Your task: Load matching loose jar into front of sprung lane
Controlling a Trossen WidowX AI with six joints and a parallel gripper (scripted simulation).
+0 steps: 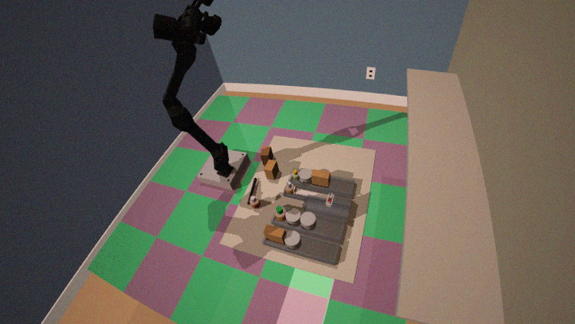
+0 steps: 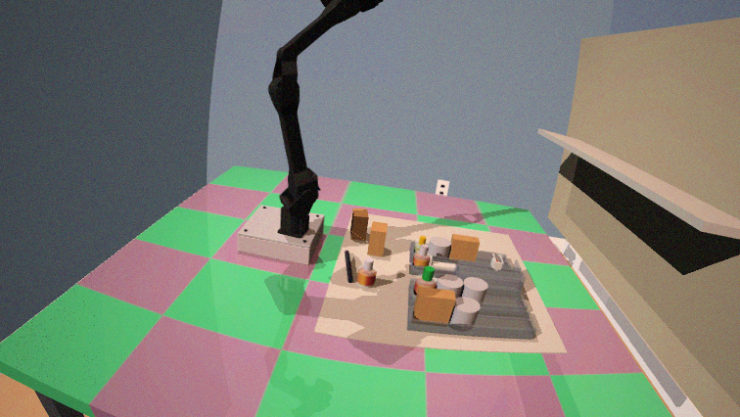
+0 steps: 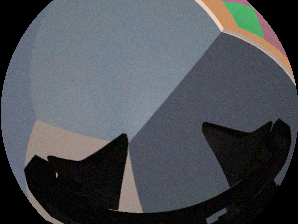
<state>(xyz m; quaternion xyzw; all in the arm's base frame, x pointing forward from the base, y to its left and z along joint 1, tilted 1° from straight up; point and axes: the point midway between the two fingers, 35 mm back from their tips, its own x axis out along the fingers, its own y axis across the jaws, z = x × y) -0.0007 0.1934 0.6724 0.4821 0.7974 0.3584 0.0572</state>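
Right now my gripper tip is 730 mm above the black pen, 230 mm to the left of it and 180 mm short of it. Also, from my gripper tip: pusher plate (690 mm below, 460 mm ahead, 180 mm to the right); then red mark (670 mm below, 530 mm ahead, 180 mm to the right).
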